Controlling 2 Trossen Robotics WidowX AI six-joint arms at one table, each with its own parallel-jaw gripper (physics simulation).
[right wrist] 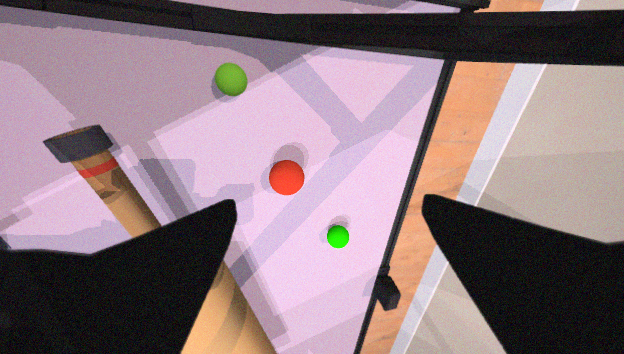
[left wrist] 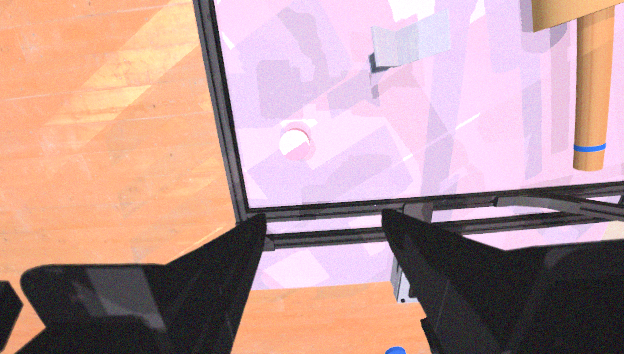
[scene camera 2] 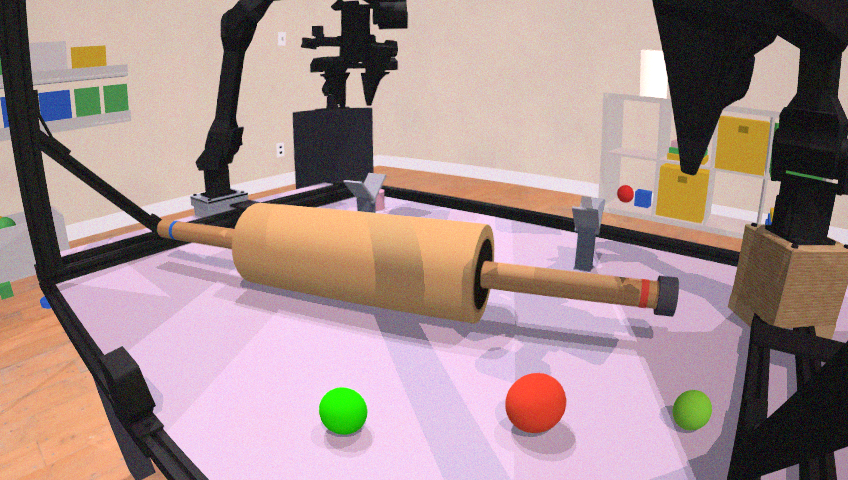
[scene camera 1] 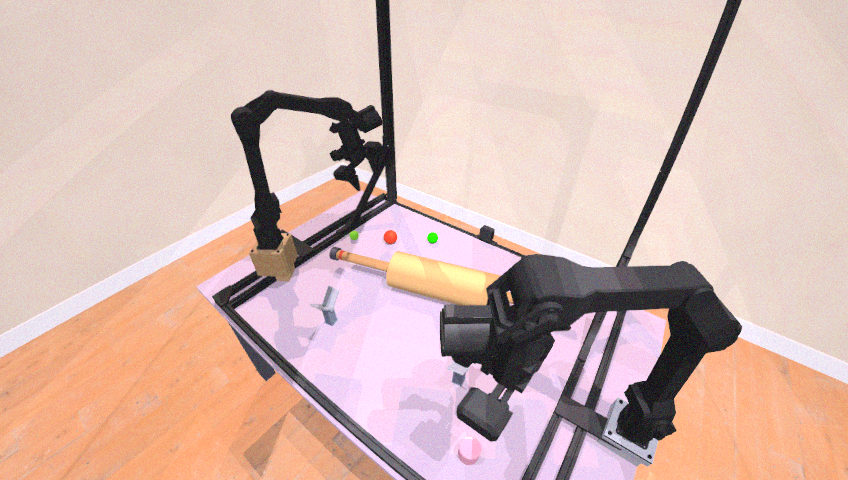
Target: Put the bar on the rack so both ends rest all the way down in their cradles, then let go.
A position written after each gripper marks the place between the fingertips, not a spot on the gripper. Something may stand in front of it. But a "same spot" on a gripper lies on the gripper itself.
The left gripper shows in the left wrist view, in scene camera 2 and in scene camera 1 (500,401); in the right wrist view it is out of frame. The right gripper shows in the right wrist view (328,205), in scene camera 2 (688,169) and in scene camera 1 (367,182); in the left wrist view it is out of frame. One and the same spot on the left gripper: (scene camera 2: 371,78) is (left wrist: 208,305).
